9 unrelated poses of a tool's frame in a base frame.
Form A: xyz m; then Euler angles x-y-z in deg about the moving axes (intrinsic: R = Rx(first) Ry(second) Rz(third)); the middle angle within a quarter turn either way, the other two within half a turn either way.
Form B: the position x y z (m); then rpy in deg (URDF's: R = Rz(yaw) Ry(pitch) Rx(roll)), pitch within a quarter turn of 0, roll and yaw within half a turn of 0. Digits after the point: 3 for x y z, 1 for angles.
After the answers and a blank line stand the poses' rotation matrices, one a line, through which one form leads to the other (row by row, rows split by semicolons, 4 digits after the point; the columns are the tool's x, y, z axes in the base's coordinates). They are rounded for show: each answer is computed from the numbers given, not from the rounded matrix.
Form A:
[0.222 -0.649 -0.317 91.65 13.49 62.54]
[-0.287 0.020 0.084 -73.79 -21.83 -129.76]
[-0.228 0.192 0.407 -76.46 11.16 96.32]
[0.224 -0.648 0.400 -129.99 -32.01 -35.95]
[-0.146 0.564 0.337 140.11 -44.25 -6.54]
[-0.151 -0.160 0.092 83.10 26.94 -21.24]
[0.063 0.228 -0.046 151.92 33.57 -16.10]
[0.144 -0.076 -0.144 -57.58 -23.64 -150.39]
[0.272 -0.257 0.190 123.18 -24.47 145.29]
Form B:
[0.222 -0.649 -0.317 93.5 -62.9 10.4]
[-0.287 0.020 0.084 69.5 -42.2 -143.3]
[-0.228 0.192 0.407 33.5 74.0 113.1]
[0.224 -0.648 0.400 -123.6 -10.0 45.8]
[-0.146 0.564 0.337 133.6 37.2 -26.7]
[-0.151 -0.160 0.092 83.3 24.2 24.3]
[0.063 0.228 -0.046 141.4 -19.8 31.7]
[0.144 -0.076 -0.144 59.7 -13.3 -144.9]
[0.272 -0.257 0.190 -131.7 -41.5 -178.0]

0.4484 -0.8629 0.2333; 0.0820 -0.2202 -0.9720; 0.8901 0.4550 -0.0280
-0.5937 0.7136 -0.3719; -0.4430 0.0959 0.8914; 0.6718 0.6939 0.2591
-0.1080 -0.9751 0.1935; 0.2534 0.1613 0.9538; -0.9613 0.1521 0.2297
0.6864 0.4978 -0.5301; 0.7061 -0.2818 0.6497; 0.1740 -0.8202 -0.5449
0.7116 0.0816 -0.6978; -0.3572 -0.8133 -0.4594; -0.6050 0.5762 -0.5496
0.8309 0.3230 0.4531; 0.3757 0.2749 -0.8850; -0.4104 0.9056 0.1071
0.8005 0.2311 0.5530; 0.4947 -0.7755 -0.3922; 0.3382 0.5875 -0.7351
-0.7965 0.4526 -0.4010; -0.5592 -0.2989 0.7733; 0.2302 0.8401 0.4911
-0.7482 -0.5183 -0.4142; -0.0266 0.6473 -0.7618; 0.6629 -0.5589 -0.4981

